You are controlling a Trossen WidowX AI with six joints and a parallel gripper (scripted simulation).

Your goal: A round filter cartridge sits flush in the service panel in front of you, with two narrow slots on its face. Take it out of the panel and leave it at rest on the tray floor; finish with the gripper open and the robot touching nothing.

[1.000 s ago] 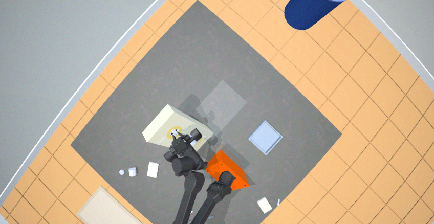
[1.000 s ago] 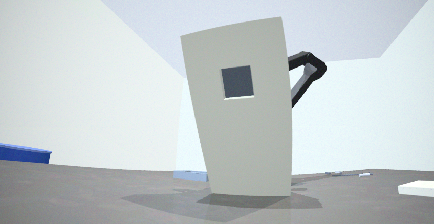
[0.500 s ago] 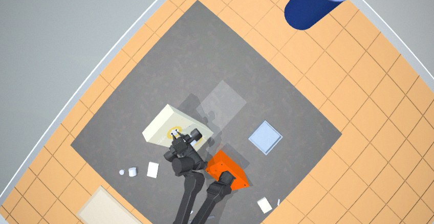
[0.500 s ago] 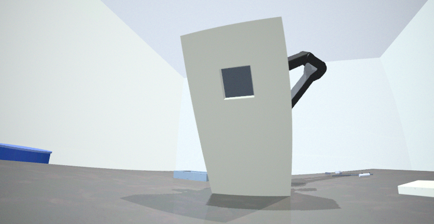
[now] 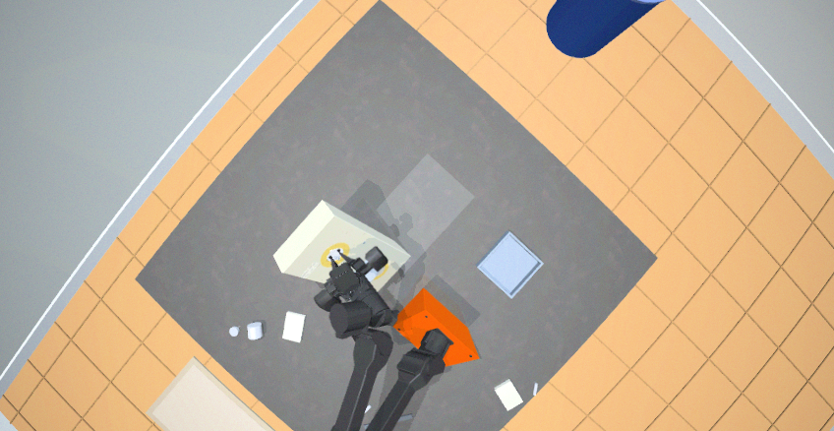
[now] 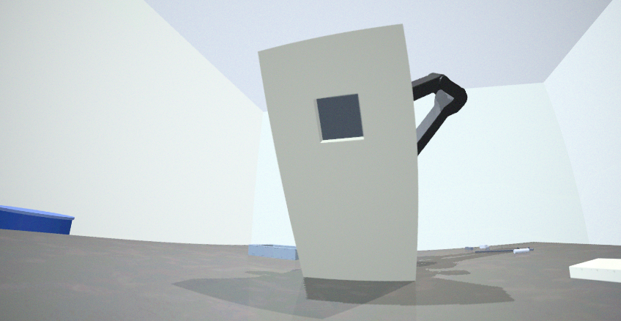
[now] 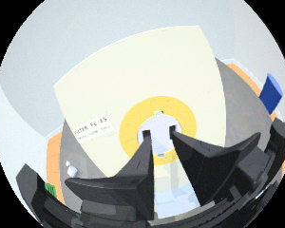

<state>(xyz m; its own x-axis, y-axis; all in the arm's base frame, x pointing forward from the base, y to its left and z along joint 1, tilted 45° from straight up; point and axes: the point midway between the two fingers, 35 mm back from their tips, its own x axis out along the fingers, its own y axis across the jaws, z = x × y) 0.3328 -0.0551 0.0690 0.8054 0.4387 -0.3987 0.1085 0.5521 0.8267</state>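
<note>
My gripper tip is 2 cm short of the round filter cartridge and 1 cm above it. Round my gripper tip: cream service panel 9 cm below, 3 cm behind.
</note>
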